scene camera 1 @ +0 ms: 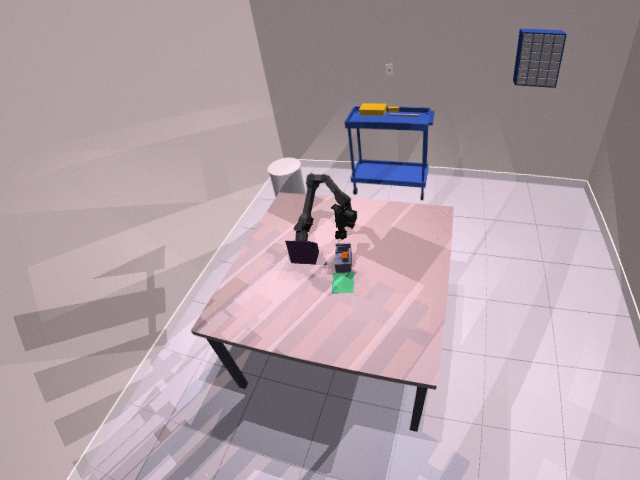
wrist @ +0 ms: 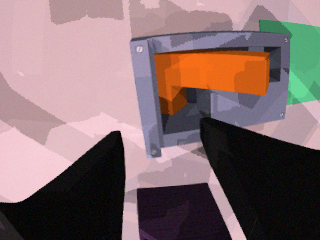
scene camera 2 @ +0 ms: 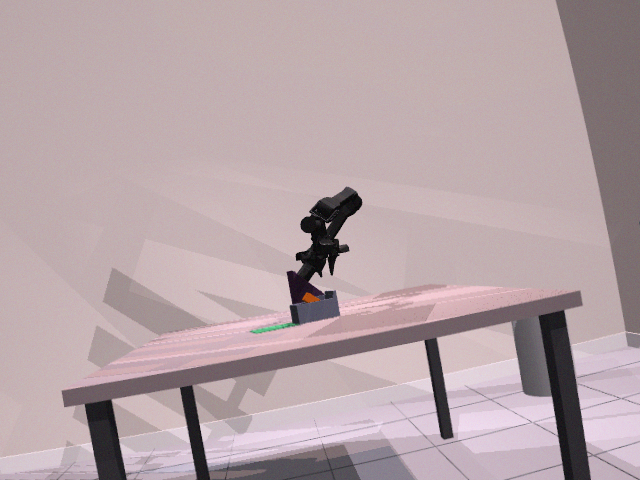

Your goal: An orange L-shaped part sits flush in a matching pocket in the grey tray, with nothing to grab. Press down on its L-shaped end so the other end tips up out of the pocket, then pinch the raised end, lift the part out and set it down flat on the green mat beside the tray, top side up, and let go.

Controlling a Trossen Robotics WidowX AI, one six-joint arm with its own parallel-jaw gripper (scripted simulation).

I see my gripper [scene camera 2: 326, 276] and an orange L-shaped part [wrist: 230, 71].
My gripper is seen too in the wrist view [wrist: 161, 133].
